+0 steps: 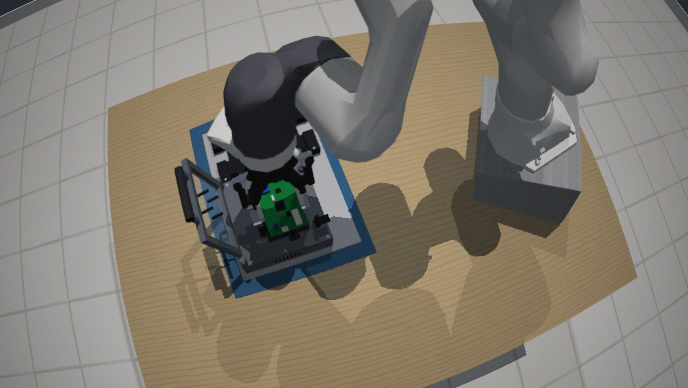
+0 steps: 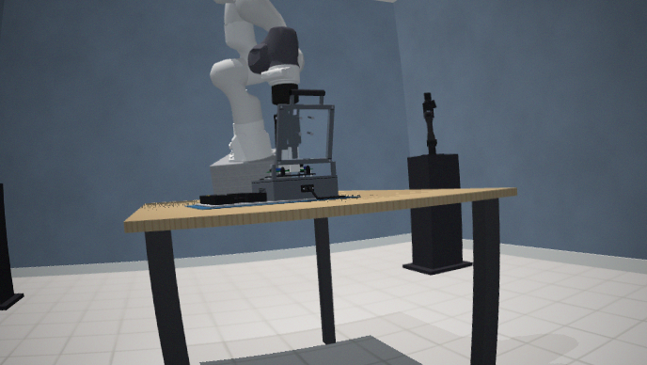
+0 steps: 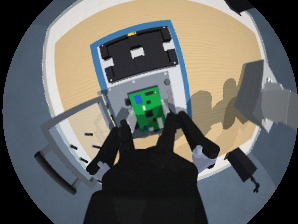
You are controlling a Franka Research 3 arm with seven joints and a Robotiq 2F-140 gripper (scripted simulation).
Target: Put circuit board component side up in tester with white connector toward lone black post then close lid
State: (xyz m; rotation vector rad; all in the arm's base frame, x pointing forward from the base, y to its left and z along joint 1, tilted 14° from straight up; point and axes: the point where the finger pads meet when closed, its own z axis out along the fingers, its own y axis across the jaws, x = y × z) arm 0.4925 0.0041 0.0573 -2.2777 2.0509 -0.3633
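Right now my hand is 20 mm above the green circuit board. Round my hand: black post (60 mm behind, 50 mm to the left, 20 mm below); see-through lid (130 mm ahead, 10 mm to the left, 80 mm above).
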